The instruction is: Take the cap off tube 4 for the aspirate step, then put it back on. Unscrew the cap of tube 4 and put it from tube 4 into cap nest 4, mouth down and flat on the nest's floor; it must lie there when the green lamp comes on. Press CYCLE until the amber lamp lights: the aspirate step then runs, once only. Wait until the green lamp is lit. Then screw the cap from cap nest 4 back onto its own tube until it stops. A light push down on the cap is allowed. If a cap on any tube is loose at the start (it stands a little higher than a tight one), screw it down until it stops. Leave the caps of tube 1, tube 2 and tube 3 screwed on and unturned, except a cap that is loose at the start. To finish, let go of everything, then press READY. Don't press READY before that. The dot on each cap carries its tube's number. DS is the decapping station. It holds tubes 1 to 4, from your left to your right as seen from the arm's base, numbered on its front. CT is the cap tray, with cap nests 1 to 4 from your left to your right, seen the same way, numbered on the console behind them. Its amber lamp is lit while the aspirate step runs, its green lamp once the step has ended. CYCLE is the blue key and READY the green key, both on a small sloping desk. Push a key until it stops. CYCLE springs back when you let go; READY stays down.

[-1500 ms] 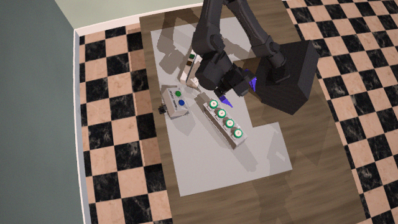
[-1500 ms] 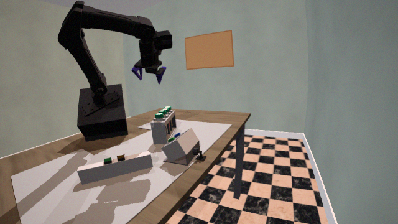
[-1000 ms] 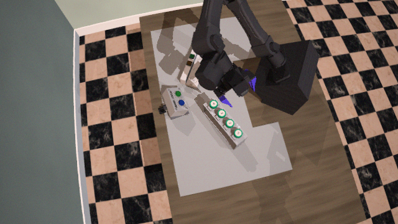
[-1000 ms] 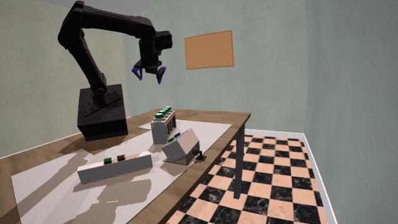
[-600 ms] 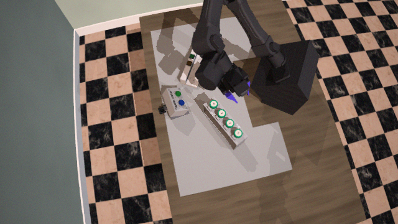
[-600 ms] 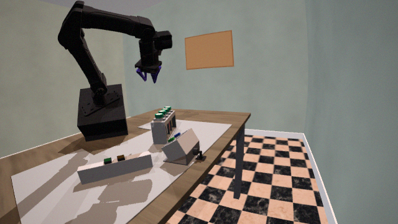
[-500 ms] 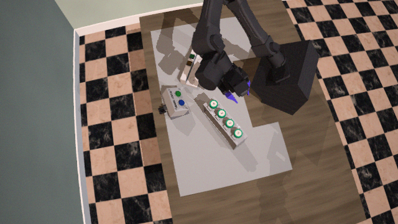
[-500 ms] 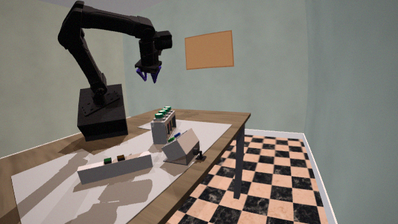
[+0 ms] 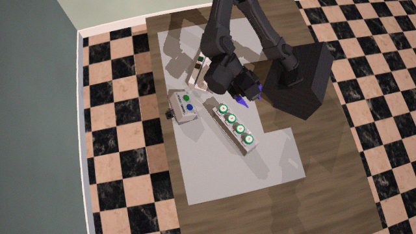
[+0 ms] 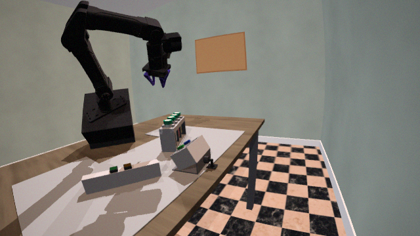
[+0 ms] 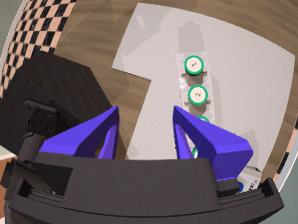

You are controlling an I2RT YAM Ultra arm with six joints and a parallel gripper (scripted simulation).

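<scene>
The cap 3 lies 60 mm ahead of my hand and 150 mm below it. Also, from my hand: cap 2 (30 mm ahead, 50 mm to the left, 150 mm below); then green ready key (220 mm ahead, 140 mm to the right, 200 mm below); then blue cycle key (210 mm ahead, 90 mm to the right, 200 mm below).
</scene>
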